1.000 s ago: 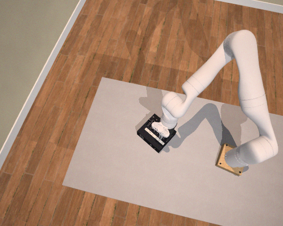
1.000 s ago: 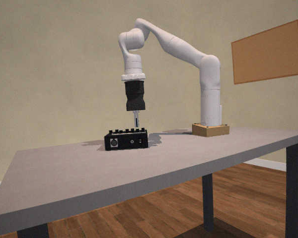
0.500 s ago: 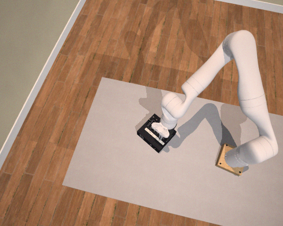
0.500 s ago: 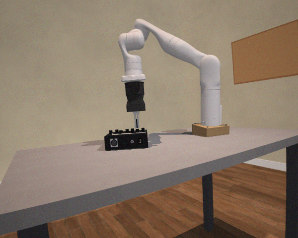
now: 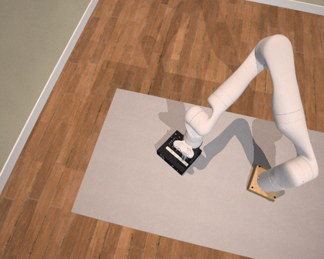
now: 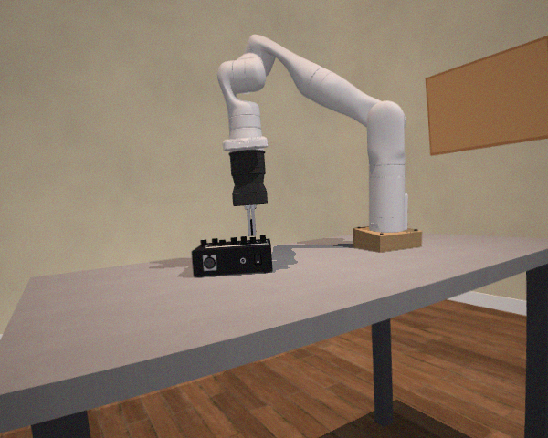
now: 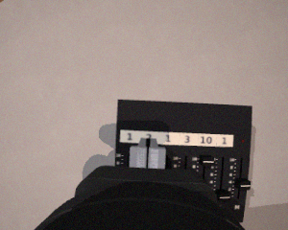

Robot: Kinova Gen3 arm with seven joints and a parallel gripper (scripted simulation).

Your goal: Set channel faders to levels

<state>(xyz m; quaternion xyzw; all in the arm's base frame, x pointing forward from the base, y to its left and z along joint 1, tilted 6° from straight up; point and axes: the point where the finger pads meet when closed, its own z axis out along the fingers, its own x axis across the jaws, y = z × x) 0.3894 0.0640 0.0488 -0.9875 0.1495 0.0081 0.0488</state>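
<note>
Right now the master fader cap is 10 cm ahead of my hand, 7 cm to the right of it and 3 cm below it.
</note>
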